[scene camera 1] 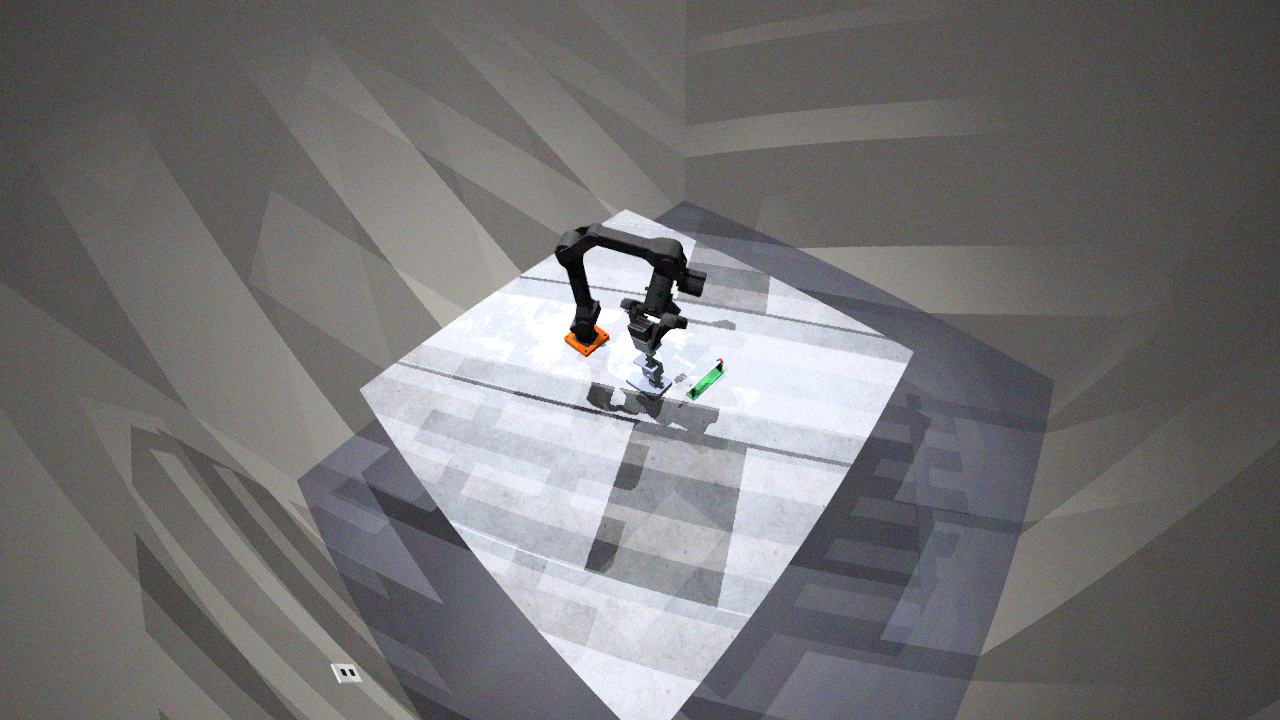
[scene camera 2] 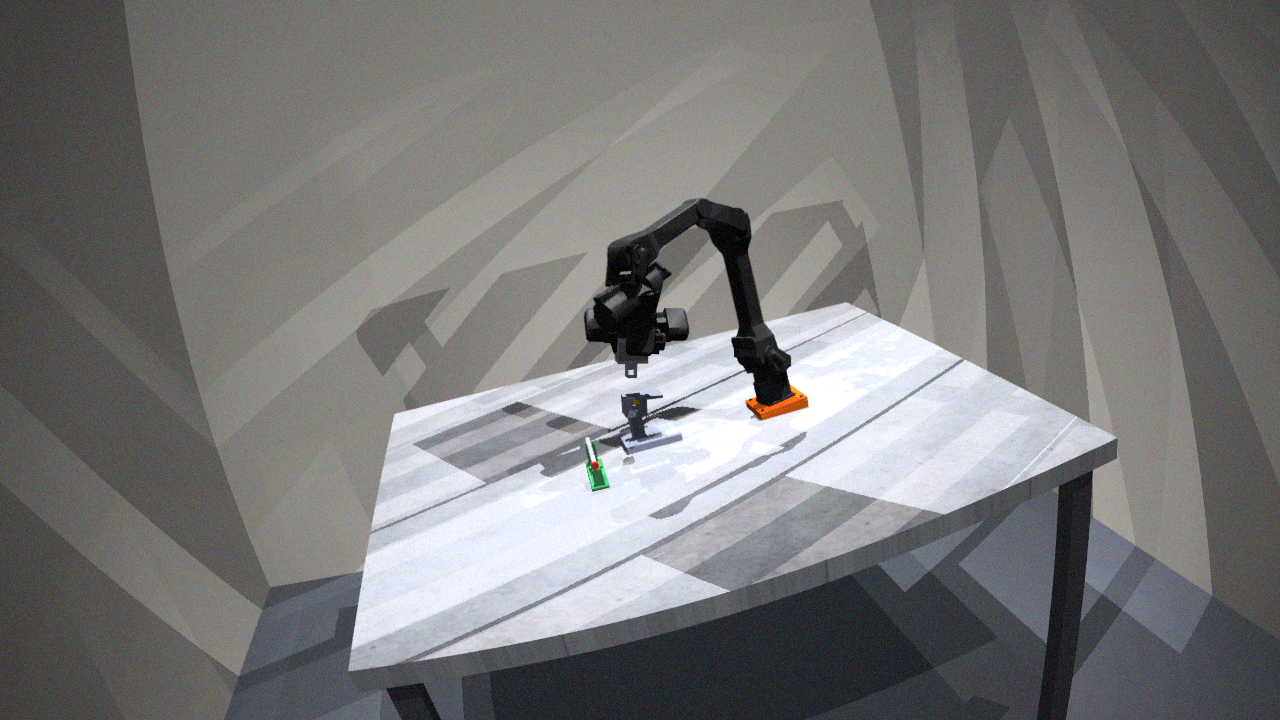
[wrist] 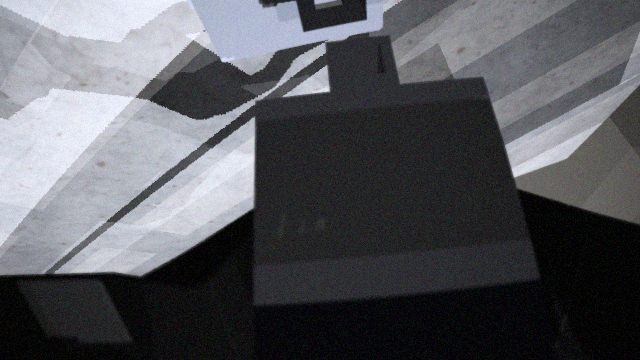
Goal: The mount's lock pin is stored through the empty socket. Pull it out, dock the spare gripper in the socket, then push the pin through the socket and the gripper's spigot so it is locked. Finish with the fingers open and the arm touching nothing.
My gripper holds a spare gripper. Further things: a mount.
My gripper is seen too in scene camera 1 and in the wrist view.
